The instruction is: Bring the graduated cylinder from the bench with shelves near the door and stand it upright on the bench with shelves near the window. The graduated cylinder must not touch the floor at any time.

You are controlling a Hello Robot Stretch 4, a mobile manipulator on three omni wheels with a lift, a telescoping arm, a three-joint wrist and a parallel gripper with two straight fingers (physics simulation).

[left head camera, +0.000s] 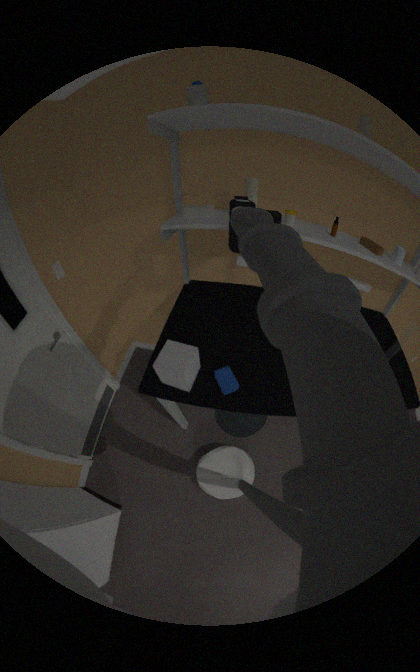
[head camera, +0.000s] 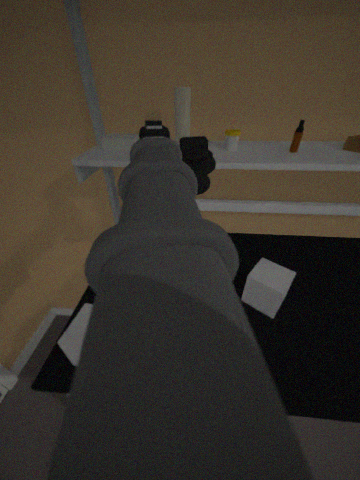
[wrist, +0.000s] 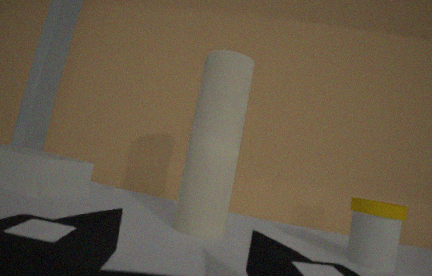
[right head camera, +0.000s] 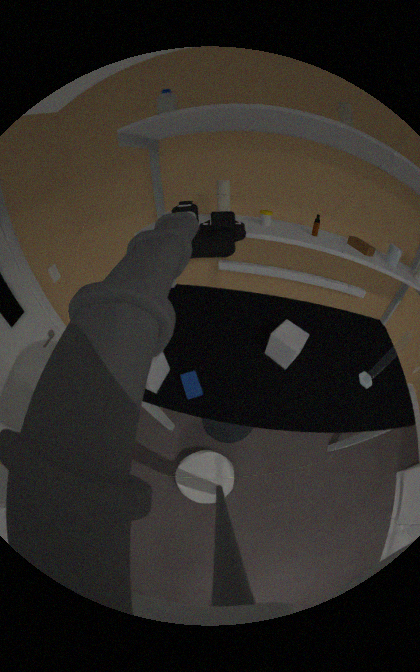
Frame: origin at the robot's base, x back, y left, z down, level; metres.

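Seen in the pictures: gripper, between the fingertips: (wrist: 185,240).
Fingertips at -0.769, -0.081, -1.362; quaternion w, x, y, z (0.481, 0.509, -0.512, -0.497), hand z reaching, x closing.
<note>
A point is followed by its place in that frame, as x, y, z.
The graduated cylinder (head camera: 183,112) @[-0.849, -0.092, -1.458] (left head camera: 252,189) (right head camera: 223,195) (wrist: 217,145) @[-0.849, -0.094, -1.429] is a tall, pale, plain column. It stands upright on the lower shelf (head camera: 270,159) @[-0.715, -0.343, -1.344] (wrist: 145,225) @[-0.857, -0.042, -1.344] above the black-topped bench (head camera: 310,350) @[-0.353, -0.416, -0.887] (left head camera: 225,320) (right head camera: 230,340). My gripper (wrist: 185,240) @[-0.769, -0.081, -1.362] is open and empty. In the wrist view its two dark fingers are spread at the bottom, left and right of the cylinder's base and nearer to the camera. In the head camera view the gripper's dark body (head camera: 195,150) @[-0.573, -0.085, -1.412] is in front of the shelf, and the arm hides part of it. The fingertips are hidden there.
A yellow-lidded jar (head camera: 232,140) @[-0.827, -0.254, -1.378] (wrist: 377,235) @[-0.829, -0.249, -1.374] stands right of the cylinder, then an orange bottle (head camera: 297,137) @[-0.781, -0.452, -1.389] and a brown block (right head camera: 361,245). A low pale box (wrist: 45,172) @[-0.879, 0.075, -1.370] is at left. An upper shelf (left head camera: 250,116) is overhead. White blocks (head camera: 268,287) @[-0.499, -0.321, -1.013] (left head camera: 177,365) and a blue box (left head camera: 227,380) are on the bench.
</note>
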